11 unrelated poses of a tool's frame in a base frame.
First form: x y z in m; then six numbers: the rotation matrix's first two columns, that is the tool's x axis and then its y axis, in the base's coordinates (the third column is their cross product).
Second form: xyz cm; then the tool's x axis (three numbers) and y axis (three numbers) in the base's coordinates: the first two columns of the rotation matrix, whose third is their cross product. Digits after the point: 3 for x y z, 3 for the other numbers.
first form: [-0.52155, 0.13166, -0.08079, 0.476, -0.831, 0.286, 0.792, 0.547, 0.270]
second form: [-52.155, 13.166, -8.079, 0.476, -0.831, 0.286, 0.792, 0.547, 0.270]
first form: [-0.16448, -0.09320, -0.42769, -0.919, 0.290, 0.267, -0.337, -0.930, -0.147]
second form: [-16.448, -9.320, -42.769, -0.919, 0.290, 0.267, -0.337, -0.930, -0.147]
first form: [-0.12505, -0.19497, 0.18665, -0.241, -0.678, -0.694, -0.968, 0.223, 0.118]
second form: [-12.505, -19.497, 18.665, -0.241, -0.678, -0.694, -0.968, 0.223, 0.118]
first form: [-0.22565, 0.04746, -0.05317, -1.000, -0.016, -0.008, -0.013, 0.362, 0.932]
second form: [-22.565, 4.746, -5.317, -1.000, -0.016, -0.008, -0.013, 0.362, 0.932]
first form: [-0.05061, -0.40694, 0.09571, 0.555, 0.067, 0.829, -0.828, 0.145, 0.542]
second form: [-5.061, -40.694, 9.571, 0.555, 0.067, 0.829, -0.828, 0.145, 0.542]
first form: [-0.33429, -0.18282, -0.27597, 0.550, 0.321, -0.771, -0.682, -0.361, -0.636]
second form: [-33.429, -18.282, -27.597, 0.550, 0.321, -0.771, -0.682, -0.361, -0.636]
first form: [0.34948, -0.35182, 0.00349, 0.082, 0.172, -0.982, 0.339, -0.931, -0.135]
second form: [34.948, -35.182, 0.349, 0.082, 0.172, -0.982, 0.339, -0.931, -0.135]
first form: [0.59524, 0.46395, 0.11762, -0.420, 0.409, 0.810, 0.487, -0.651, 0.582]
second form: [59.524, 46.395, 11.762, -0.420, 0.409, 0.810, 0.487, -0.651, 0.582]
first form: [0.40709, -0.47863, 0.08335, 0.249, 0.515, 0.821, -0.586, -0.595, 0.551]
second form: [40.709, -47.863, 8.335, 0.249, 0.515, 0.821, -0.586, -0.595, 0.551]
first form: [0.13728, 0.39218, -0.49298, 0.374, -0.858, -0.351, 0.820, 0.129, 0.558]
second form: [13.728, 39.218, -49.298, 0.374, -0.858, -0.351, 0.820, 0.129, 0.558]
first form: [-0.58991, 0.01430, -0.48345, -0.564, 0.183, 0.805, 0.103, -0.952, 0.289]
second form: [-58.991, 1.430, -48.345, -0.564, 0.183, 0.805, 0.103, -0.952, 0.289]
